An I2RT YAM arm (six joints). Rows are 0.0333 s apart.
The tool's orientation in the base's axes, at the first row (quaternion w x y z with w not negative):
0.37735, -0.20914, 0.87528, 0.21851
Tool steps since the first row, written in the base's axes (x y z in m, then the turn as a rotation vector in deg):
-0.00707, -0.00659, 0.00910, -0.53, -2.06, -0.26
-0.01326, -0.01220, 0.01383, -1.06, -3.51, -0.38
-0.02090, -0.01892, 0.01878, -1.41, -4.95, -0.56
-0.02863, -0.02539, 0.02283, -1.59, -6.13, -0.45
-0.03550, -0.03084, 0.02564, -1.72, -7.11, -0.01
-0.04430, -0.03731, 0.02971, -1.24, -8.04, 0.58
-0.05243, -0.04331, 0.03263, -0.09, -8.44, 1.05
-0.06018, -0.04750, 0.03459, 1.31, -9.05, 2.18
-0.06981, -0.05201, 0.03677, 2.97, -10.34, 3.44
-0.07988, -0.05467, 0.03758, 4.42, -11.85, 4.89
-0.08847, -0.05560, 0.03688, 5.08, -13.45, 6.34
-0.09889, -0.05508, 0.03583, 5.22, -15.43, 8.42
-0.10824, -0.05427, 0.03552, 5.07, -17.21, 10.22
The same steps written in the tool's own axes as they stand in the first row. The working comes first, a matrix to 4 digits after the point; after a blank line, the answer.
The tool's axes in the first row as the columns of a matrix, in the base's axes (used below as rounded here):
-0.6277, -0.5310, 0.5692
-0.2012, 0.8170, 0.5404
-0.7520, 0.2247, -0.6197

-0.00108, 0.00041, -0.01322, 0.94, -1.46, -1.25
0.00038, 0.00018, -0.02271, 1.66, -2.39, -2.26
0.00280, -0.00014, -0.03376, 2.30, -3.42, -3.13
0.00591, -0.00041, -0.04416, 2.57, -4.27, -3.94
0.00921, -0.00058, -0.05276, 2.52, -4.90, -4.82
0.01297, -0.00028, -0.06379, 1.96, -5.78, -5.41
0.01709, -0.00021, -0.07347, 0.97, -6.61, -5.26
0.02132, 0.00092, -0.08136, -0.64, -7.60, -5.50
0.02663, 0.00284, -0.09063, -2.37, -9.25, -6.03
0.03288, 0.00620, -0.09830, -4.07, -10.93, -6.92
0.03899, 0.00984, -0.10326, -5.25, -12.26, -8.31
0.04621, 0.01556, -0.10826, -6.50, -13.49, -10.59
0.05215, 0.02112, -0.11295, -7.41, -14.46, -12.75

